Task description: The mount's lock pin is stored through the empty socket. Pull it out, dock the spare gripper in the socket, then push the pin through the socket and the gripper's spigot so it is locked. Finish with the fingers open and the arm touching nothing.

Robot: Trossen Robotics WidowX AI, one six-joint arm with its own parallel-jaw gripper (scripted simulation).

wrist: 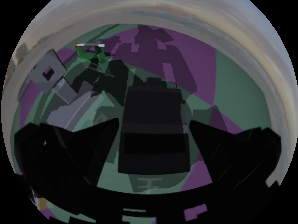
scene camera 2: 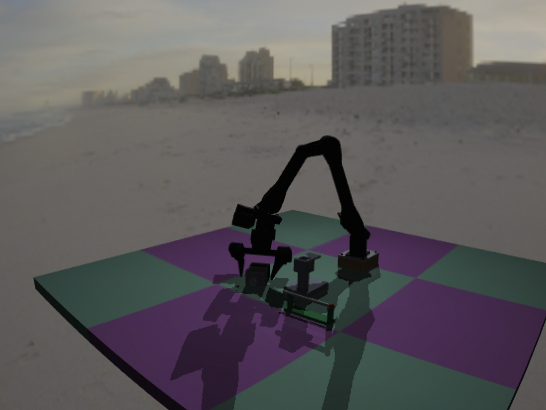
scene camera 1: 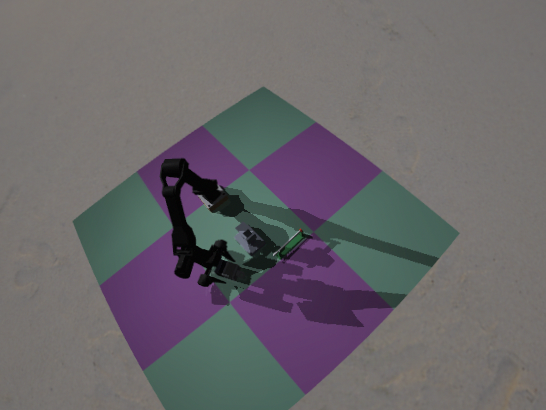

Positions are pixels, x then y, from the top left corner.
Labels:
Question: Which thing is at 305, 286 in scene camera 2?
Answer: A grey mount.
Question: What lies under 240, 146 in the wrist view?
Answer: The gripper.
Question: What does the gripper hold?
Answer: Nothing.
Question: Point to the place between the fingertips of the gripper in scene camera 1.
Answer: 230, 272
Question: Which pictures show the gripper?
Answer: The wrist view, scene camera 2 and scene camera 1: all of them.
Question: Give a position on a spare gripper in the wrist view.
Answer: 154, 140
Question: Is the gripper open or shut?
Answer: Open.

